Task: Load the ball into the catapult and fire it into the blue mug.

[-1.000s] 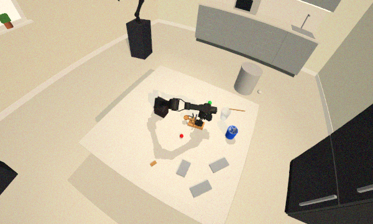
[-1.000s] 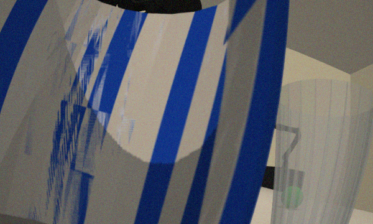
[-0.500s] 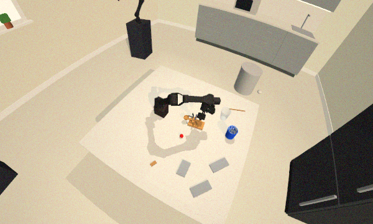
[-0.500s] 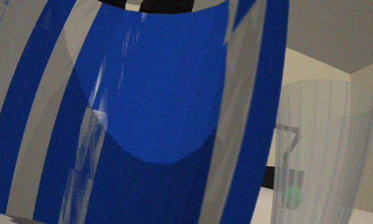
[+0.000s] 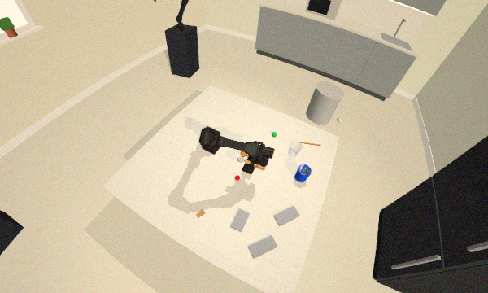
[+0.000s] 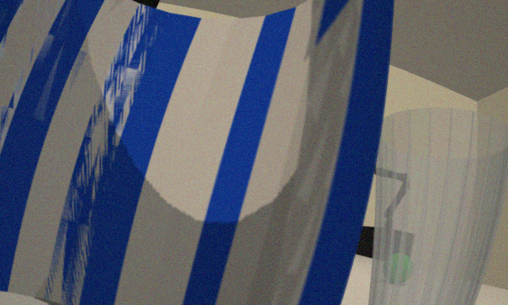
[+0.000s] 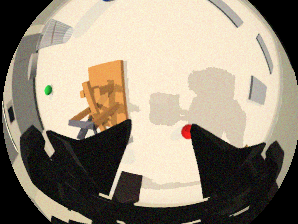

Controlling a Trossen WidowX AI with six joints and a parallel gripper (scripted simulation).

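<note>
Right now the red ball is 90 mm below my gripper tip, 70 mm behind it and 60 mm to the right of it. Also, from my gripper tip: clear glass (280 mm to the left, 240 mm ahead, 70 mm below); blue striped mug (330 mm ahead, 100 mm to the left, 80 mm below); wooden catapult (130 mm to the left, 50 mm below, 20 mm behind).
</note>
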